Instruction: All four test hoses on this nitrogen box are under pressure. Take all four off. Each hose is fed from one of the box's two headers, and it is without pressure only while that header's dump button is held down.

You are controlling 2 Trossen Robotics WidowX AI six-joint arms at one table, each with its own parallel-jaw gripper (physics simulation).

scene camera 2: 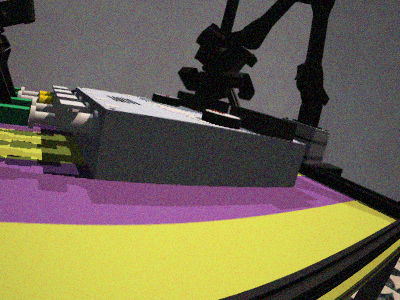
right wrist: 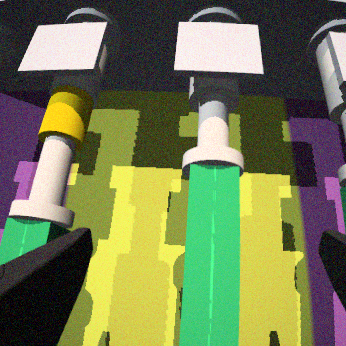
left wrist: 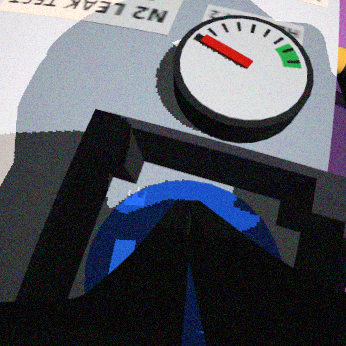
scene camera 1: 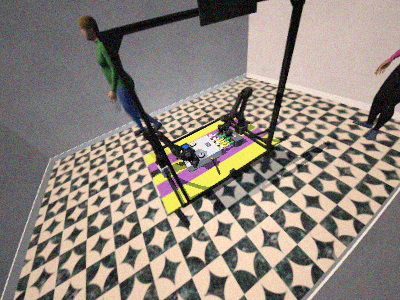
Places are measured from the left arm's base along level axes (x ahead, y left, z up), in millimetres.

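Where they show: left gripper, fingertip midpoint: (left wrist: 186, 211); right gripper, fingertip midpoint: (scene camera 2: 12, 103) (right wrist: 207, 240) (scene camera 1: 221, 137); left arm's base, link origin: (scene camera 2: 307, 125) (scene camera 1: 163, 164); right arm's base, link origin: (scene camera 1: 241, 124).
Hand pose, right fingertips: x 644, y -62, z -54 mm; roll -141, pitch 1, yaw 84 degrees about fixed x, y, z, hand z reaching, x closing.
Observation:
Things, the pixels of their top centre, and the offset from my right fingertips. "spot": a spot on its surface instead. Level surfaces: height alone.
- blue dump button, top centre: (left wrist: 182, 277) dx -400, dy -69, dz +25 mm
- black guard, surface spot: (left wrist: 210, 152) spot: dx -362, dy -72, dz +50 mm
- green hose, surface spot: (right wrist: 212, 250) spot: dx +4, dy +1, dz +7 mm
- second gauge, top centre: (left wrist: 243, 63) (scene camera 2: 167, 96) dx -316, dy -82, dz +37 mm
- table, surface height: dz -57 mm
The grey nitrogen box (scene camera 1: 209, 144) (scene camera 2: 200, 155) lies on the striped table. My left gripper (scene camera 1: 188, 156) (left wrist: 186, 211) is shut and empty, its tips against the blue dump button (left wrist: 185, 189) inside a black guard (left wrist: 210, 152). The gauge (left wrist: 245, 75) beside it, with a partly hidden label showing a 2, has its red needle at the black mark, away from green. My right gripper (right wrist: 207, 240) is open, its fingers either side of a green hose (right wrist: 212, 250) with a white collar. The hose on the left (right wrist: 50, 170) has a yellow ring; part of another shows at the right edge. All three are at their ports.
White port tabs (right wrist: 218, 47) (right wrist: 65, 46) stand above the hose ends. A second gauge (scene camera 2: 165, 98) sits farther back on the box top. A black frame (scene camera 1: 282, 75) stands around the table (scene camera 1: 200, 182). Two people stand on the tiled floor beyond.

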